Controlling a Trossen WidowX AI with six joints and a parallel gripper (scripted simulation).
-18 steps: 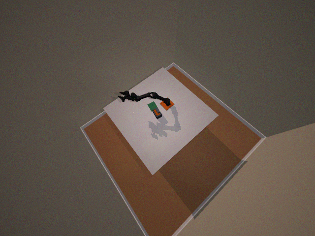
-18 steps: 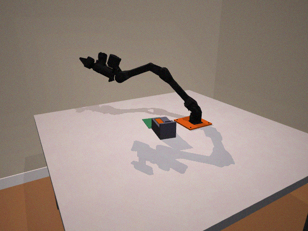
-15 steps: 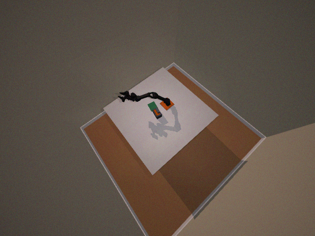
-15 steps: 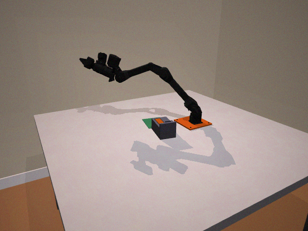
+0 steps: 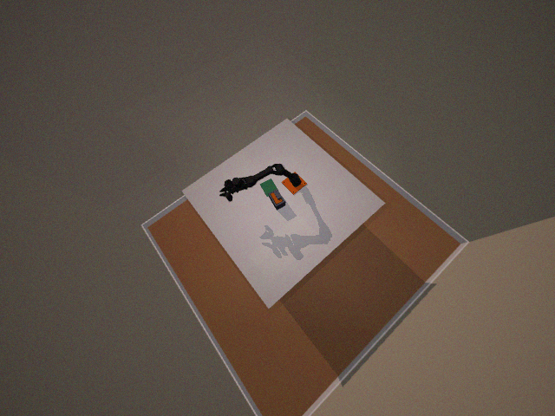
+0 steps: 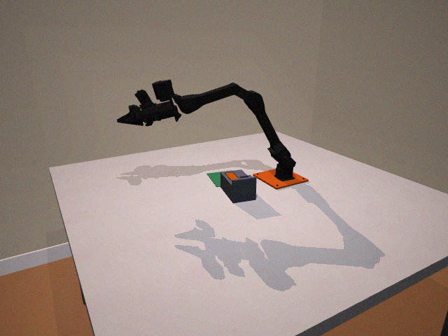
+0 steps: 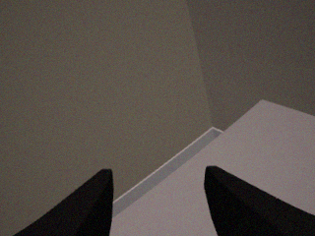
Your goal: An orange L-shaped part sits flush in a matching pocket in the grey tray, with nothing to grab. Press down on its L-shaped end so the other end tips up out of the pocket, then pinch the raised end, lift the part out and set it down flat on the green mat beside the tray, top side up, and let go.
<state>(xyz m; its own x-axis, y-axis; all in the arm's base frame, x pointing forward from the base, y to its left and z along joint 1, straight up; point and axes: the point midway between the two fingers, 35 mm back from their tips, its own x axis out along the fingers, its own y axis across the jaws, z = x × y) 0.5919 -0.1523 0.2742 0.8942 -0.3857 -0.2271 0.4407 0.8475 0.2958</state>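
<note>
The orange L-shaped part is 380 mm behind my gripper tip, 230 mm below it and 210 mm to the left of it. Also, from my gripper tip: green mat (400 mm behind, 290 mm below, 50 mm to the left).
</note>
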